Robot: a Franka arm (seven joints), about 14 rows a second.
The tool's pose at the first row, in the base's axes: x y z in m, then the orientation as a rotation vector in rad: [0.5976 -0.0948 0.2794 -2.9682 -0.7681 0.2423]
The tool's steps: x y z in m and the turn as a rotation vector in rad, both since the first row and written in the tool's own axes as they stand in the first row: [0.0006 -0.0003 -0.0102 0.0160 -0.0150 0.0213]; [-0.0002 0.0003 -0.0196 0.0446 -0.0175 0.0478]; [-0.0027 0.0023 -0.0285 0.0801 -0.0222 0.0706]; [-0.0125 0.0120 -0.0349 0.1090 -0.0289 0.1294]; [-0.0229 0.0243 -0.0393 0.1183 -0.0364 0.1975]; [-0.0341 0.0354 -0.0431 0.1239 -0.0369 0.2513]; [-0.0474 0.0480 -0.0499 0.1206 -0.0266 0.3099]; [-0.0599 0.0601 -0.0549 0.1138 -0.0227 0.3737]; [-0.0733 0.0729 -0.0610 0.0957 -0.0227 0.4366]
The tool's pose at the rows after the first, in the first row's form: [0.5997 -0.0945 0.2894 -2.9643 -0.7330 0.2709]; [0.6009 -0.0956 0.2987 -2.9488 -0.6849 0.2846]; [0.6012 -0.0988 0.3076 -2.9248 -0.6407 0.3031]; [0.5984 -0.1122 0.3142 -2.9196 -0.5471 0.3239]; [0.5960 -0.1281 0.3187 -2.9334 -0.4458 0.3406]; [0.5923 -0.1434 0.3228 -2.9432 -0.3656 0.3451]; [0.5880 -0.1610 0.3300 -2.9599 -0.2793 0.3315]; [0.5838 -0.1778 0.3354 -2.9789 -0.1857 0.3261]; [0.5793 -0.1956 0.3419 -3.0065 -0.0946 0.3231]
